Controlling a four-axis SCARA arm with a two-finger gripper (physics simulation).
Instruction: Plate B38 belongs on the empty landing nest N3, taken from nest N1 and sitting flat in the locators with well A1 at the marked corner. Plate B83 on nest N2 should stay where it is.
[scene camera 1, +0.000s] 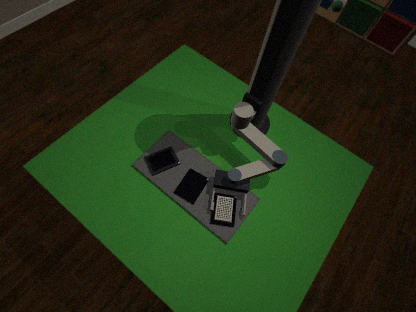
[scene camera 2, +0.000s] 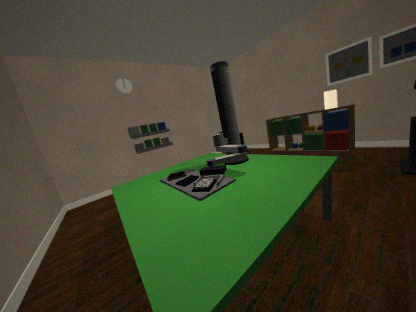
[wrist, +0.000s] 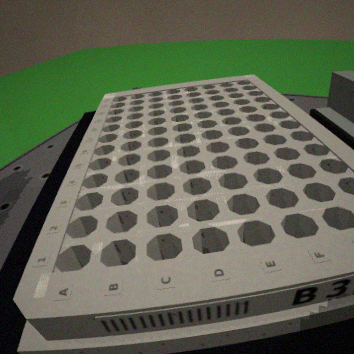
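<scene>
Plate B38 (scene camera 1: 224, 208) (scene camera 2: 204, 183) (wrist: 185, 165) is pale, with rows of wells. It sits in a black nest (scene camera 1: 214, 222) at the right end of the grey board. In the wrist view its label shows partly as "B 3", and well A1 is at the near left corner. My gripper (scene camera 1: 228, 212) is open, with one finger along each long side of the plate and nothing held. Part of one finger shows at the wrist view's right edge. A black flat shape (scene camera 1: 191, 186) (scene camera 2: 187, 180) lies mid-board. A dark raised-looking one (scene camera 1: 161, 160) (scene camera 2: 176, 175) lies at the left end. I cannot tell which is plate B83.
The grey board (scene camera 1: 225, 237) (scene camera 2: 200, 197) lies on a green table top (scene camera 1: 150, 240) (scene camera 2: 200, 235). The arm's dark column (scene camera 1: 280, 55) (scene camera 2: 226, 105) rises behind the board. The arm links (scene camera 1: 257, 141) reach over its right end. A cube shelf (scene camera 2: 354, 125) stands by the far wall.
</scene>
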